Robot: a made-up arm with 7 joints. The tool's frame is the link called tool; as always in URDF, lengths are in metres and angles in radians. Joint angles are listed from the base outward. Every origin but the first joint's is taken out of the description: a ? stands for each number. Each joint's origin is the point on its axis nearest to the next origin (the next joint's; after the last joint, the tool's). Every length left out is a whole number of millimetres.
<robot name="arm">
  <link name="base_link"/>
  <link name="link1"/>
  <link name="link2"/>
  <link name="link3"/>
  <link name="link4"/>
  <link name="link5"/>
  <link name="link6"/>
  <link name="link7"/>
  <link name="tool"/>
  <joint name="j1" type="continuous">
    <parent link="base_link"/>
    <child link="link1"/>
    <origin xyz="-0.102 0 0.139" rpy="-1.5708 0 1.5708"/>
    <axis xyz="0 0 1"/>
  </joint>
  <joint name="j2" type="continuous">
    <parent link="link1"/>
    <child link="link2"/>
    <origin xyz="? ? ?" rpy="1.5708 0 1.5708"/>
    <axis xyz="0 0 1"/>
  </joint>
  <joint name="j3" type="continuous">
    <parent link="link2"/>
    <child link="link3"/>
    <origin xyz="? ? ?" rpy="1.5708 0 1.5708"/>
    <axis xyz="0 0 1"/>
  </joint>
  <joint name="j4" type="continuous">
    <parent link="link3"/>
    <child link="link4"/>
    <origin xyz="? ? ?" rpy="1.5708 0 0"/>
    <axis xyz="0 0 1"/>
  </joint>
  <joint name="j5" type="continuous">
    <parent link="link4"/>
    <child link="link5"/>
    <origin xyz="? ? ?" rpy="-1.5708 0 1.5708"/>
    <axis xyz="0 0 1"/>
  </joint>
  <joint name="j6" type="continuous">
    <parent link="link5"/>
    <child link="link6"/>
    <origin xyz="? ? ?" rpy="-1.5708 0 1.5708"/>
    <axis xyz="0 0 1"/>
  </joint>
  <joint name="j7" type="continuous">
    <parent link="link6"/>
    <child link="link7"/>
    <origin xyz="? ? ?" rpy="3.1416 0 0"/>
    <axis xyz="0 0 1"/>
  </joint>
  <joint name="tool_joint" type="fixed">
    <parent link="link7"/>
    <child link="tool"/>
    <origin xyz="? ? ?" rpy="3.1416 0 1.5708"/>
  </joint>
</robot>
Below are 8 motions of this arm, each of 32 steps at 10 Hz.
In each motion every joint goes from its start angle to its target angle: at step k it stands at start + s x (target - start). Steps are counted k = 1, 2, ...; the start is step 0. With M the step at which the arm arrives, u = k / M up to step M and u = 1 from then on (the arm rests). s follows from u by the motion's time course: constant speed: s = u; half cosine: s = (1 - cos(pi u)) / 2; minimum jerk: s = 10 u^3 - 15 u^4 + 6 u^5.
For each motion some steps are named. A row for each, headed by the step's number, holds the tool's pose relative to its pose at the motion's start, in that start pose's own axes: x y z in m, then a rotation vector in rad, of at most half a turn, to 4 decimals.
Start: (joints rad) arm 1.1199 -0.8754 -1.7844 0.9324 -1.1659 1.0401 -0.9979
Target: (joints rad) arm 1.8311 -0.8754 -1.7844 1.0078 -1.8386 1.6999 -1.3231
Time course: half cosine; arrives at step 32
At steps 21, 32:
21: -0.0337 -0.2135 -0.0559 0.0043 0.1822 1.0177
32: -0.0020 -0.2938 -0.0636 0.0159 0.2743 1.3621

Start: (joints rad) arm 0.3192 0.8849 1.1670 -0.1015 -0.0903 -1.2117 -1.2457
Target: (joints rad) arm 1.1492 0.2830 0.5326 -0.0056 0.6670 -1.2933 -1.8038
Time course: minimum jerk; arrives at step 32
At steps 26, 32:
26: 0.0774 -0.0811 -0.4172 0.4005 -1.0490 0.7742
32: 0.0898 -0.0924 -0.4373 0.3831 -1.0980 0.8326

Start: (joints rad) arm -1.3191 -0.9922 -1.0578 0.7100 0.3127 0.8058 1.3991
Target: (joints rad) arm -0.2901 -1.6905 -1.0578 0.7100 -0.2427 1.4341 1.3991
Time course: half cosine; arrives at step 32
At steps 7, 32:
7: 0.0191 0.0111 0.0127 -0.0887 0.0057 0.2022
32: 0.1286 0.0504 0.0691 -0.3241 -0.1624 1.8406

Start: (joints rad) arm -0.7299 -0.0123 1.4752 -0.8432 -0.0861 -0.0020 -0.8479
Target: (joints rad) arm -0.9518 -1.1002 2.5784 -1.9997 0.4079 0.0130 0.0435
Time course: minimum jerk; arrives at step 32
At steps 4, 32:
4: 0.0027 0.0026 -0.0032 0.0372 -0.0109 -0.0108
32: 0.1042 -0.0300 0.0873 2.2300 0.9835 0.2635

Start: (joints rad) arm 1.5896 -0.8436 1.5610 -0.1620 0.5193 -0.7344 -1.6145
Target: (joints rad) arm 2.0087 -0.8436 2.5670 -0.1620 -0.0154 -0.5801 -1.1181
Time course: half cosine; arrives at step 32
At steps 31, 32:
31: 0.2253 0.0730 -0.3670 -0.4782 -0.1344 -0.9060
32: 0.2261 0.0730 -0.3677 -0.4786 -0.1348 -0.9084

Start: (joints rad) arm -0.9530 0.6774 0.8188 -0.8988 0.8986 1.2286 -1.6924
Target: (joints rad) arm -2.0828 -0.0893 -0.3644 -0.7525 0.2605 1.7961 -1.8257
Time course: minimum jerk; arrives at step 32
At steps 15, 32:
15: -0.4832 -0.0994 0.2066 0.5206 -0.5324 1.0410
32: -0.7014 -0.4647 -0.0761 0.4629 -0.7478 2.5811

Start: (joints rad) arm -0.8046 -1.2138 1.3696 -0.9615 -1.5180 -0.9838 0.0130
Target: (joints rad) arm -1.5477 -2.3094 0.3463 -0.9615 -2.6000 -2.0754 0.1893
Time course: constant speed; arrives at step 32
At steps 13, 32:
13: -0.0039 0.3089 -0.1031 0.2776 -0.3918 -0.7091
32: 0.1839 0.7067 0.0693 0.3083 -0.8665 -2.1987

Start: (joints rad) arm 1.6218 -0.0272 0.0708 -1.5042 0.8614 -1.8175 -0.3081
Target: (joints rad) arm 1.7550 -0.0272 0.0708 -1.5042 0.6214 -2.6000 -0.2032
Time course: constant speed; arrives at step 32
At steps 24, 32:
24: 0.0384 0.0497 -0.0320 0.1251 -0.1660 -0.7295
32: 0.0586 0.0578 -0.0366 0.1911 -0.2059 -0.9732

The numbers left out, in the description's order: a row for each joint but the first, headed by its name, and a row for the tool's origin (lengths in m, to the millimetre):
j2: 0.094 0.152 0
j3: -0.293 0.092 0
j4: 0.338 -0.316 0
j5: 0.015 0.08 0
j6: -0.002 0.069 0
j7: -0.075 0.094 0
tool: 0.073 -0.006 0

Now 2 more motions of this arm.
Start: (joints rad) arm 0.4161 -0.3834 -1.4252 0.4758 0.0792 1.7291 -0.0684
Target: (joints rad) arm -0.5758 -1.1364 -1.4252 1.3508 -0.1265 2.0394 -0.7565
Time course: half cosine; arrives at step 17
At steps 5, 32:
5: 0.0466 0.0042 0.0045 -0.2903 0.2997 0.2084
32: 0.3843 0.0219 -0.0369 -0.4976 2.0211 0.6155

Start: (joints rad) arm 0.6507 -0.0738 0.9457 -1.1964 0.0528 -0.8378 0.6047
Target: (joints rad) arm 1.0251 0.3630 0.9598 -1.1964 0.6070 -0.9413 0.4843
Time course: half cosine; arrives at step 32
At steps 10, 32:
10: -0.0405 -0.0119 0.0249 0.0342 0.0736 -0.1131
32: -0.2147 -0.0110 0.0846 0.2836 0.3598 -0.4927

